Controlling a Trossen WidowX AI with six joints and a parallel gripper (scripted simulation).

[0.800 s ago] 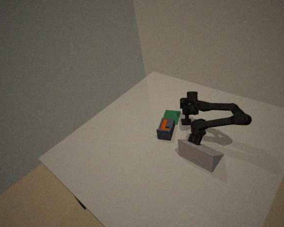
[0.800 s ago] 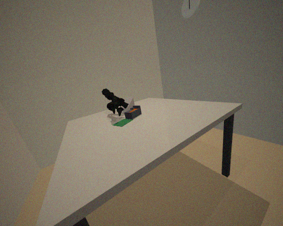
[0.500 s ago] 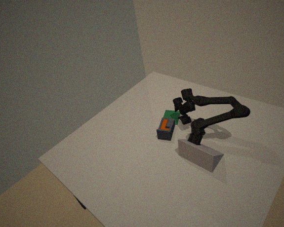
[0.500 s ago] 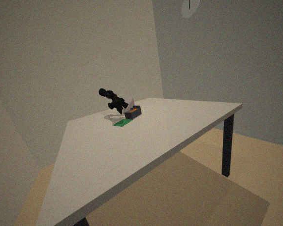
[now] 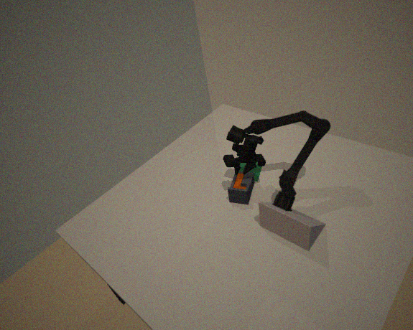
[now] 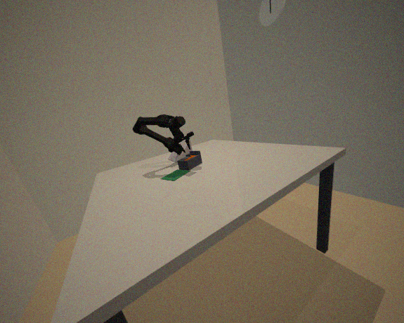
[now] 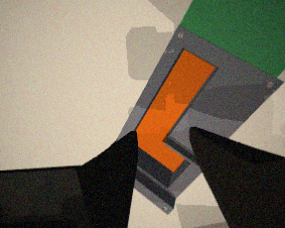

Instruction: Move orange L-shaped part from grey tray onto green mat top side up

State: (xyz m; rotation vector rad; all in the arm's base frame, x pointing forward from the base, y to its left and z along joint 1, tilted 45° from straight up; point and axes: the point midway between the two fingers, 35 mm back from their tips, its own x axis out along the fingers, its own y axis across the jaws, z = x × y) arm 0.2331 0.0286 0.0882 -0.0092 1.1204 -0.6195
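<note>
My gripper tip is now 10 mm past the orange L-shaped part, 10 mm to the right of it and 60 mm above it. Also, from my gripper tip: green mat 60 mm ahead, 140 mm to the right, 120 mm below.
</note>
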